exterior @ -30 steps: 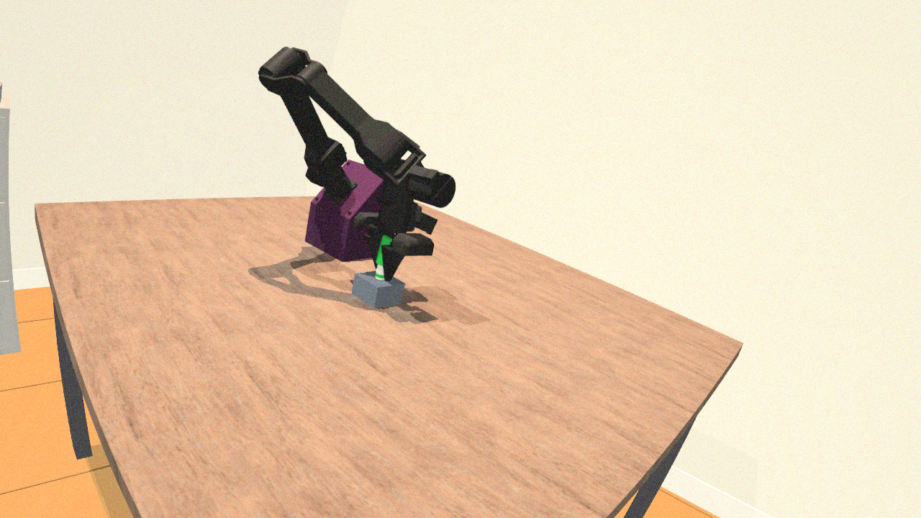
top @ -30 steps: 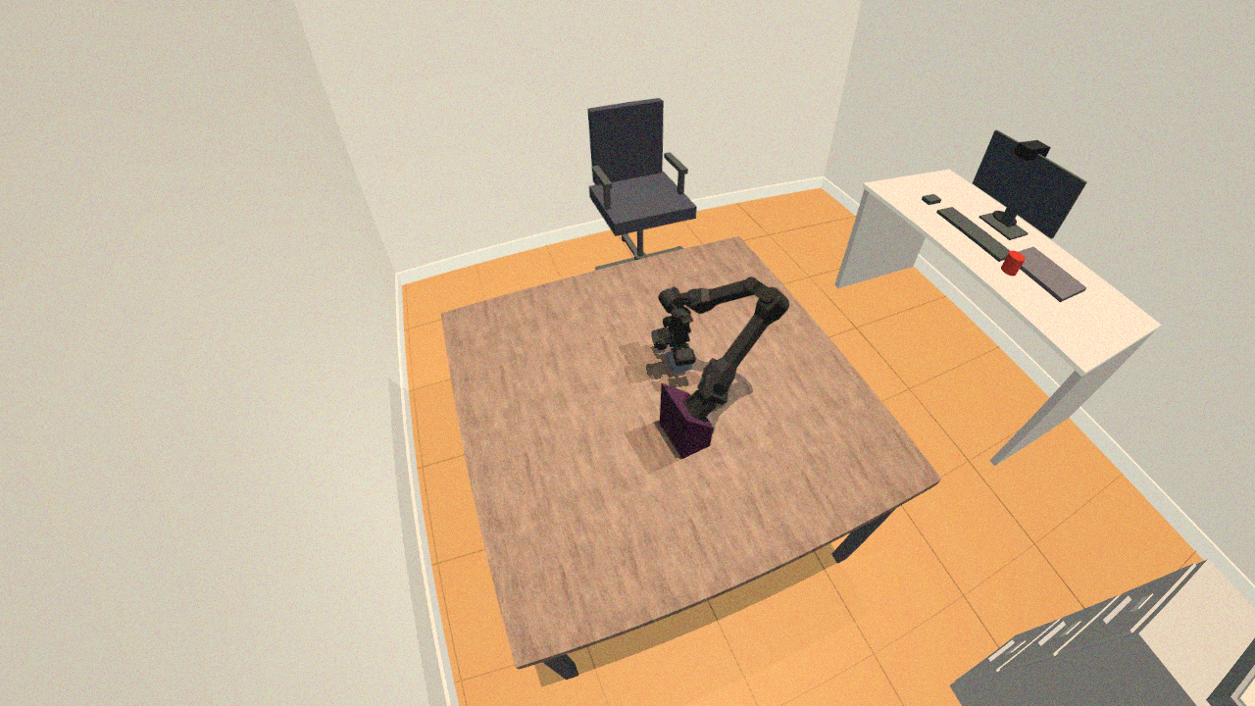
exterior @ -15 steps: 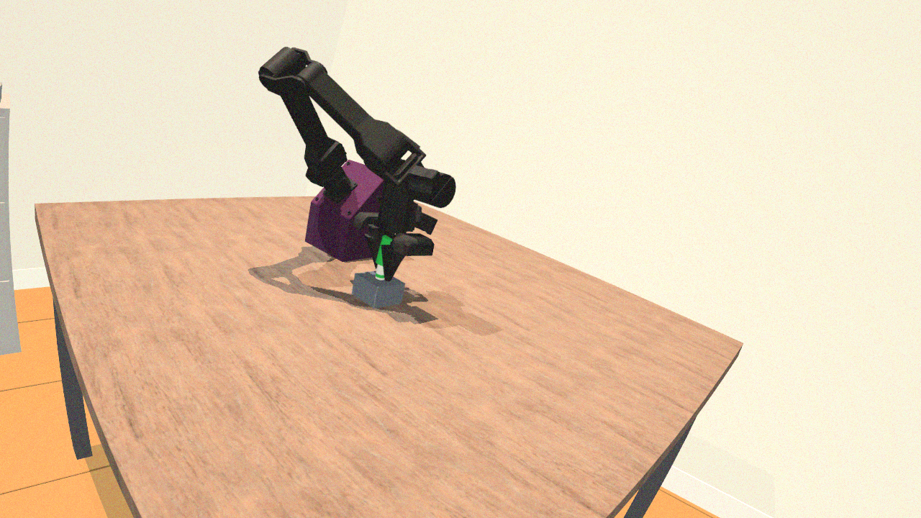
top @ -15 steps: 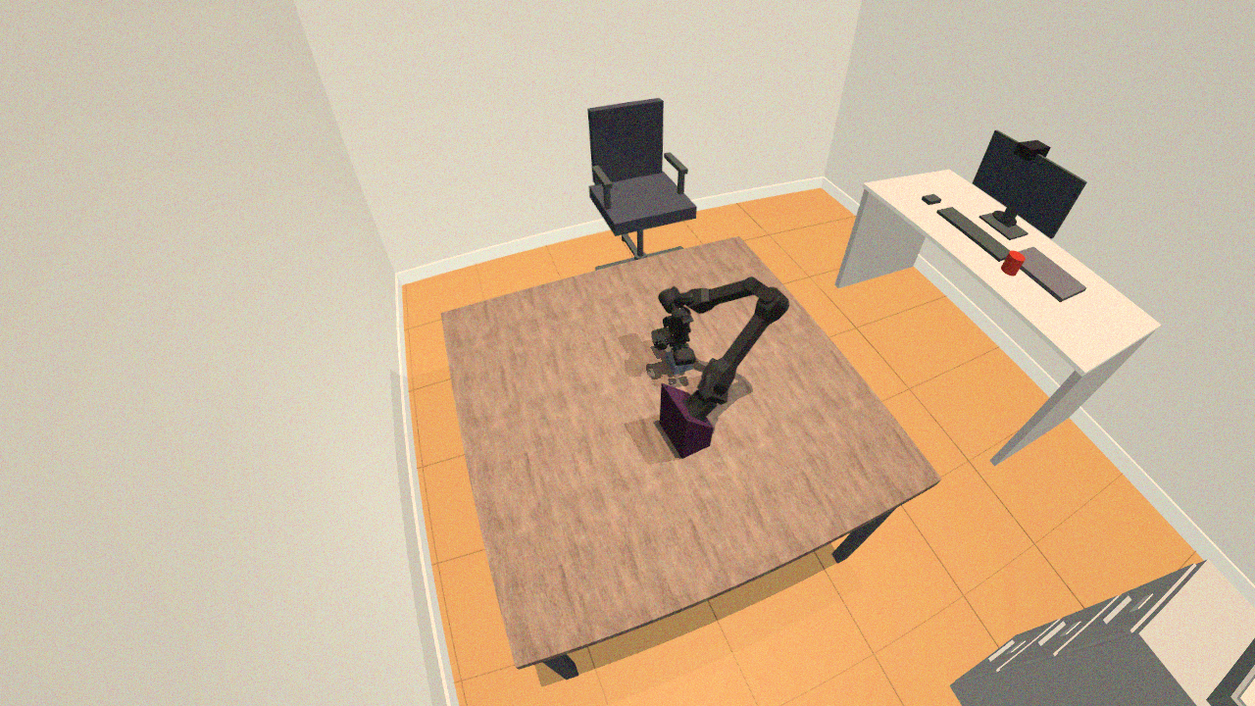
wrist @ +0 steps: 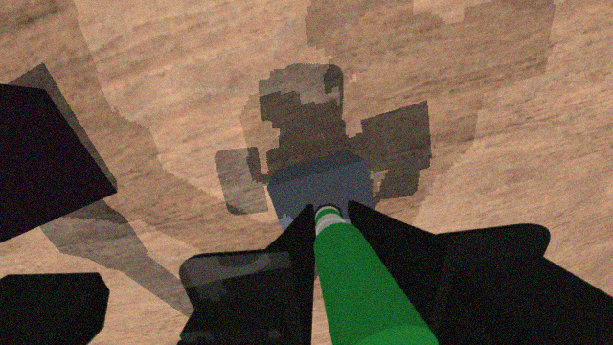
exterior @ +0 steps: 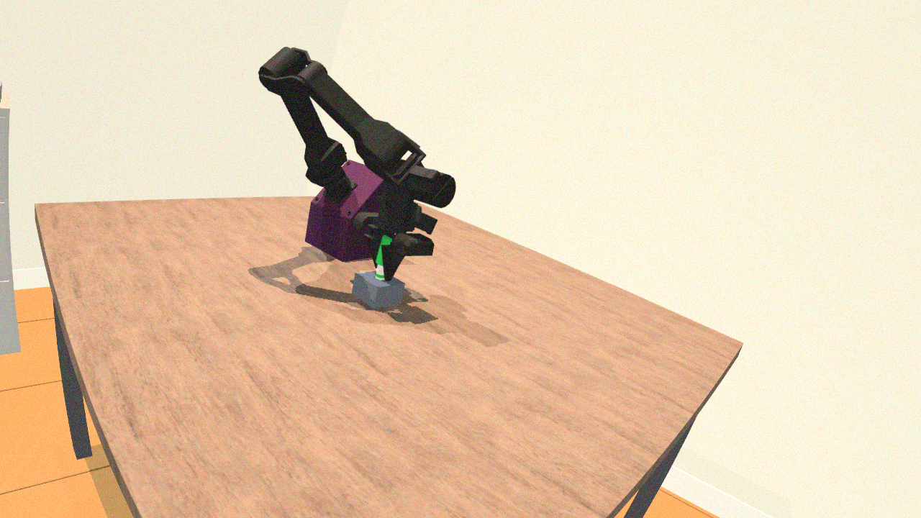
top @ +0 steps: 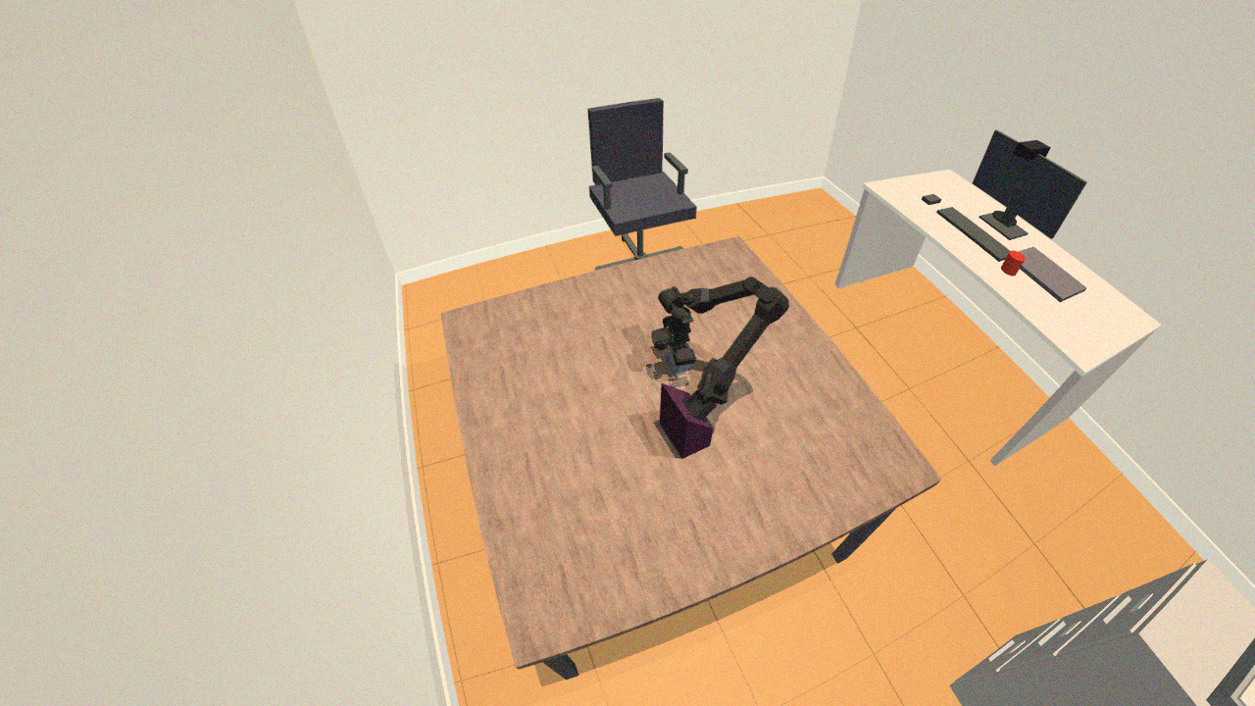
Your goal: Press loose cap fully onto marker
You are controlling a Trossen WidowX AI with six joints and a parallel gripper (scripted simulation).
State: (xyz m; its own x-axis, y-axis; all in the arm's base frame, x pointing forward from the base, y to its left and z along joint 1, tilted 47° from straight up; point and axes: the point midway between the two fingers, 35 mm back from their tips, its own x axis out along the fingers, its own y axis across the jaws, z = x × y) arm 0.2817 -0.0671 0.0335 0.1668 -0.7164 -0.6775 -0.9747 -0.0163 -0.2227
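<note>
My gripper tip is now 1 cm to the left of the marker and 3 cm below it. The rest, counted from my gripper tip: grey holder block (1 cm to the right, 2 cm below); then green cap (1 cm to the right, 5 cm above).
</note>
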